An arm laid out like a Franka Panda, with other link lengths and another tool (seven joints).
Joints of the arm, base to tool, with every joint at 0 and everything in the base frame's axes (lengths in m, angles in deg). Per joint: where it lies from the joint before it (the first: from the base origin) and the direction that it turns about. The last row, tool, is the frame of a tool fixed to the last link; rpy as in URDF.
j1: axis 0 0 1 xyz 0 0 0.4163
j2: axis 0 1 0 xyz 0 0 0
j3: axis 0 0 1 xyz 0 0 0.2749
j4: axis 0 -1 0 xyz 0.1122 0 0
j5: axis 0 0 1 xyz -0.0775 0 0.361
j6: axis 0 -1 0 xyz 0 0 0
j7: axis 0 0 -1 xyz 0.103 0 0
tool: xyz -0.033 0.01 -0.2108 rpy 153.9 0 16.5
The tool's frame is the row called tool.
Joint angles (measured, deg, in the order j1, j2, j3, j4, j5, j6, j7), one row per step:
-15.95 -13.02 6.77 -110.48 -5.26 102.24 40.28
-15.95 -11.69 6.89 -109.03 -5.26 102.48 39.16
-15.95 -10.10 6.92 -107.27 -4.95 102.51 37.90
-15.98 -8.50 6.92 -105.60 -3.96 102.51 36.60
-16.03 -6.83 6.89 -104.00 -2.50 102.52 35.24
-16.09 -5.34 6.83 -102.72 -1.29 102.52 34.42
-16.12 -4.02 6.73 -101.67 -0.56 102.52 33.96
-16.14 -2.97 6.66 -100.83 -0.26 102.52 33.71
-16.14 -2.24 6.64 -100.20 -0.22 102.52 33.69
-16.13 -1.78 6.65 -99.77 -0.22 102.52 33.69
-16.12 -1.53 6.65 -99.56 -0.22 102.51 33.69
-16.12 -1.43 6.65 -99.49 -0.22 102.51 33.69
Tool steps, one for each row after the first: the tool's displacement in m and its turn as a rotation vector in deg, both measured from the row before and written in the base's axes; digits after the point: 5 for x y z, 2 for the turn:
0.00743 -0.00042 0.00030 0.00 -0.24 1.29
0.00808 -0.00047 -0.00001 0.36 -0.13 1.28
0.00795 0.00116 -0.00098 1.04 -0.13 1.17
0.00804 0.00212 -0.00223 1.53 -0.10 1.11
0.00676 0.00124 -0.00332 1.33 0.02 0.56
0.00561 -0.00017 -0.00383 0.88 0.13 0.24
0.00435 -0.00090 -0.00321 0.43 0.14 0.12
0.00317 -0.00073 -0.00198 0.14 0.07 0.00
0.00212 -0.00023 -0.00101 0.06 0.02 0.02
0.00104 -0.00012 -0.00077 0.04 0.04 0.01
0.00038 -0.00008 -0.00042 0.02 0.03 0.00

